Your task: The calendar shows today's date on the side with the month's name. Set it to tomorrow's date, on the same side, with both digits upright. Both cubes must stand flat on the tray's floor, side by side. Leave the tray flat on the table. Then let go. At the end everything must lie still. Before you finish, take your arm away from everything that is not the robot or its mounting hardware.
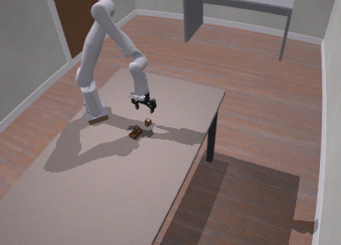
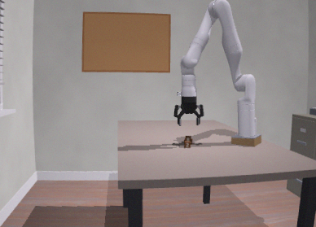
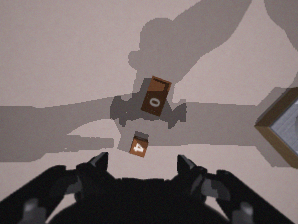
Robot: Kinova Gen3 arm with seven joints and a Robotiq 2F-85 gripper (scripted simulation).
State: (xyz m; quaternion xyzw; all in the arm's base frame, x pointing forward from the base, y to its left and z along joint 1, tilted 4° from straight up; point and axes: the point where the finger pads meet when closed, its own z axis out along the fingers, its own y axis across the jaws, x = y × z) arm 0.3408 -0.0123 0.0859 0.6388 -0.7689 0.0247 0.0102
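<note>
The brown number cube lies 9 cm below my hand, 8 cm to the right of it and 3 cm behind it. From my hand the other things lie so: brown calendar tray 11 cm below, 9 cm to the right, 4 cm behind; then digit cube 10 cm below, 1 cm ahead.
</note>
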